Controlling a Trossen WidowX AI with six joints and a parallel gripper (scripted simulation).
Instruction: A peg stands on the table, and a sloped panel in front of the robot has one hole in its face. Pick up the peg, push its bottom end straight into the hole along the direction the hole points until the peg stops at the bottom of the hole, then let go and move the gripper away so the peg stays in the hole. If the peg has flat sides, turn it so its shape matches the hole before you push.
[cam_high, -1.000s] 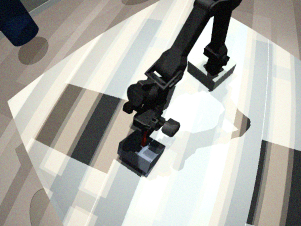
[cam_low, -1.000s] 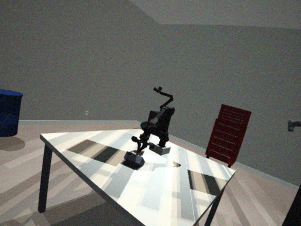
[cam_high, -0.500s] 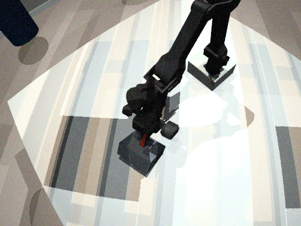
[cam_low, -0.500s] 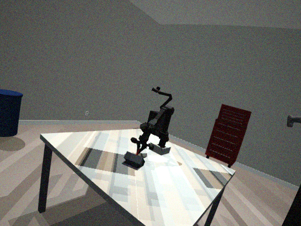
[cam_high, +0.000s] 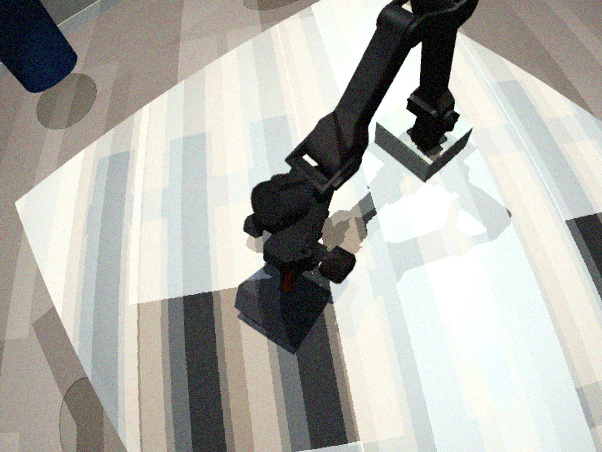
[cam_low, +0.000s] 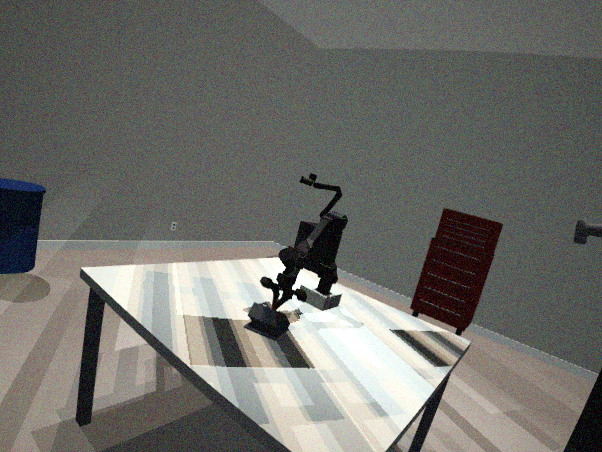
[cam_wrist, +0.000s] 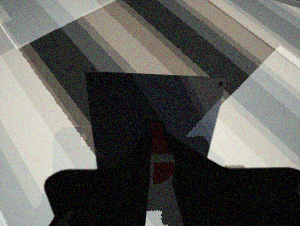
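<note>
Right now my gripper tip is 10 mm below the red peg and 10 mm past it. Round my gripper tip: sloped panel (40 mm below, 20 mm ahead, 10 mm to the left).
</note>
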